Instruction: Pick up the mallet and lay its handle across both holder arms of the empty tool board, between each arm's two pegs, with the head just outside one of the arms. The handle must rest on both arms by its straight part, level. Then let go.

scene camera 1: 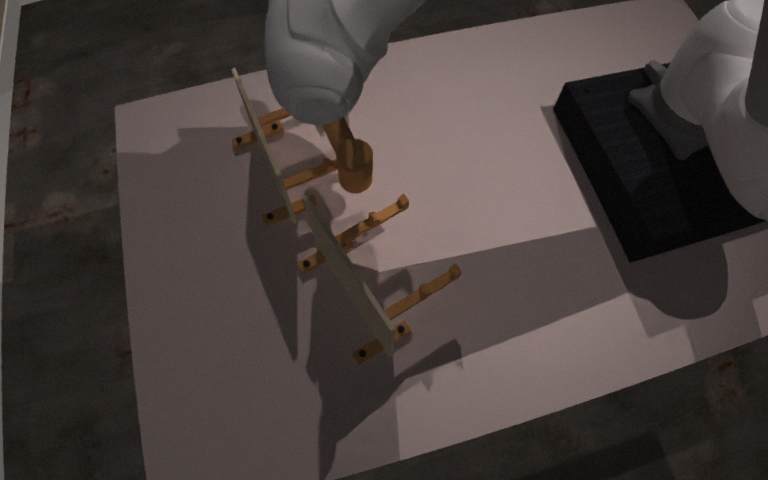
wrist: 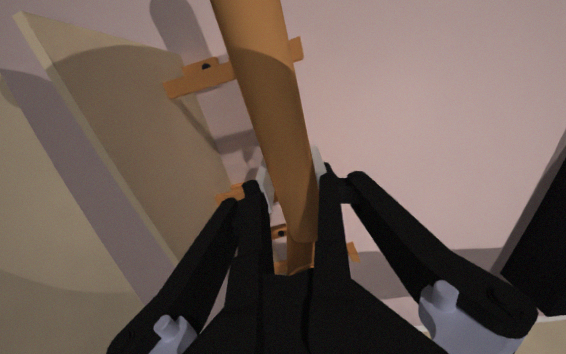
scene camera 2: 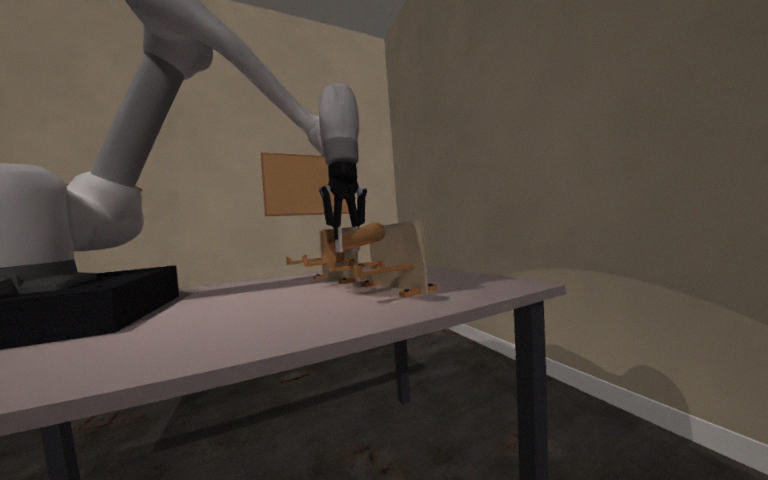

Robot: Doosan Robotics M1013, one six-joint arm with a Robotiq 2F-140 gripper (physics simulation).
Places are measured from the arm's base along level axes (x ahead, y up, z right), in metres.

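Pixels of known places: gripper, between the fingertips: [scene camera 1: 332,126] [wrist: 292,163] [scene camera 2: 348,251]; arm's base, origin of its link: [scene camera 1: 683,114] [scene camera 2: 28,289].
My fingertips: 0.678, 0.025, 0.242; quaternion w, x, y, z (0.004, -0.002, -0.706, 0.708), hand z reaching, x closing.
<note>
For each thing: its top centre in the pictures, then the offset to it from my fingertips, as dx, dy, dz. "spot": a spot on its surface instead. Level surfaces: height alone.
- mallet's handle, a spot on its surface: [wrist: 280,125] spot: -0.002, +0.054, +0.051
- mallet's head, a spot on its surface: [scene camera 1: 355,169] spot: +0.010, +0.058, -0.140
- table, height of its surface: dy -0.118
My gripper [scene camera 2: 347,237] [wrist: 292,163] is shut on the handle of the orange mallet; the arm hides it in scene camera 1. The mallet's handle [scene camera 2: 363,234] [wrist: 280,125] is held above the arms of one tool board [scene camera 1: 271,158] [scene camera 2: 396,254] [wrist: 135,110], with a gap below it in scene camera 2. From the wrist, the handle crosses over the far holder arm [wrist: 205,82], near its outer end. The mallet's head [scene camera 1: 355,169] [scene camera 2: 327,243] is beside the outer end of the near holder arm [scene camera 1: 308,174]. The exact peg alignment is partly hidden.
A second tool board [scene camera 1: 352,277] stands close beside the first, on the head's side, with its pegged arms [scene camera 1: 427,291] pointing toward the robot base. The black base block [scene camera 1: 611,169] [scene camera 2: 141,294] stands across the table [scene camera 1: 481,141] [scene camera 2: 254,316].
</note>
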